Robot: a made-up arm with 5 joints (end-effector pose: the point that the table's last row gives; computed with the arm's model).
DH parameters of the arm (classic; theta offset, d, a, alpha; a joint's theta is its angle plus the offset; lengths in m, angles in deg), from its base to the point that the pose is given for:
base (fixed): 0 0 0.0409 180
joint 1: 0 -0.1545 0.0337 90
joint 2: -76.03 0 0.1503 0
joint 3: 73.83 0 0.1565 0
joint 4: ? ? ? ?
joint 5: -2.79 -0.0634 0 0
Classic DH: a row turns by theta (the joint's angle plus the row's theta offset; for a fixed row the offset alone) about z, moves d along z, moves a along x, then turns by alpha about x.
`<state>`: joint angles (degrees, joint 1 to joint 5).
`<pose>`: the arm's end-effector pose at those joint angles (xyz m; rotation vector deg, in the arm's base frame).
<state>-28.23 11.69 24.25 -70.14 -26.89</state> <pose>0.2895 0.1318 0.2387 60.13 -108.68 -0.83</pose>
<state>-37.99 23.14 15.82 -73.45 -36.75</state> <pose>0.2798 0.1847 0.2166 77.95 -97.07 -0.89</pose>
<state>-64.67 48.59 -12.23 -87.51 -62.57</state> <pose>0.1862 0.3034 0.1853 127.94 -59.62 -0.30</pose>
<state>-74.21 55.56 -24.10 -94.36 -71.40</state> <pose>0.1348 0.3267 0.1870 147.12 -41.63 0.01</pose>
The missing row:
joint 4: -87.8 -0.0015 0 90
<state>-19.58 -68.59 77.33 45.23 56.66</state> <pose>0.1393 0.0334 0.1724 -11.36 -36.83 70.88</pose>
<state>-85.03 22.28 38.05 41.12 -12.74</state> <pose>0.0591 0.1918 0.0807 -9.37 7.78 69.26</pose>
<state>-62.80 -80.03 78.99 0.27 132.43</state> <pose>0.0952 0.1025 0.2252 67.34 102.06 -119.93</pose>
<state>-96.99 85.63 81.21 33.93 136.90</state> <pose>0.0458 -0.0279 0.1105 -40.97 -122.02 -80.16</pose>
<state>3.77 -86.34 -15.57 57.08 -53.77</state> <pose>-0.0617 0.0053 0.3965 61.45 -123.82 -28.89</pose>
